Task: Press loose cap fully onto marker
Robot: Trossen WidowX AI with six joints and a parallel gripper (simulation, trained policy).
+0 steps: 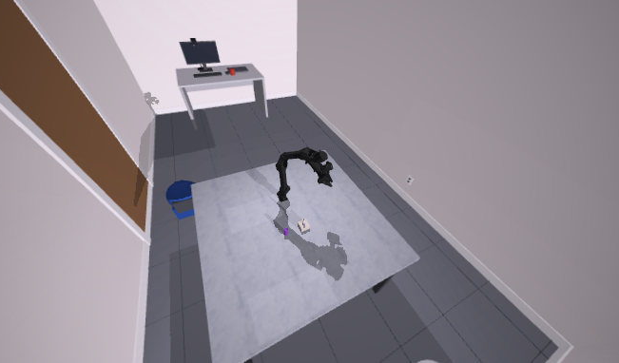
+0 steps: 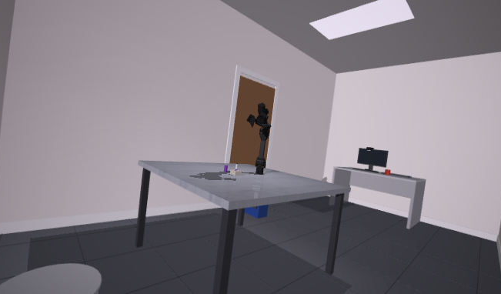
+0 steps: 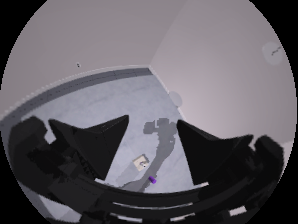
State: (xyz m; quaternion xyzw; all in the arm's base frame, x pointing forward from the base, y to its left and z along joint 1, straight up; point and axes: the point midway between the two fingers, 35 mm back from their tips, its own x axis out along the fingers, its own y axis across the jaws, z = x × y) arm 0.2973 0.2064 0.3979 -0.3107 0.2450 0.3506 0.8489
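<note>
The purple cap is 32 cm to the right of my gripper tip and 35 cm below it. The rest, counted from my gripper tip: beige holder block 1 cm behind, 18 cm to the right, 36 cm below; marker 1 cm behind, 18 cm to the right, 31 cm below.
</note>
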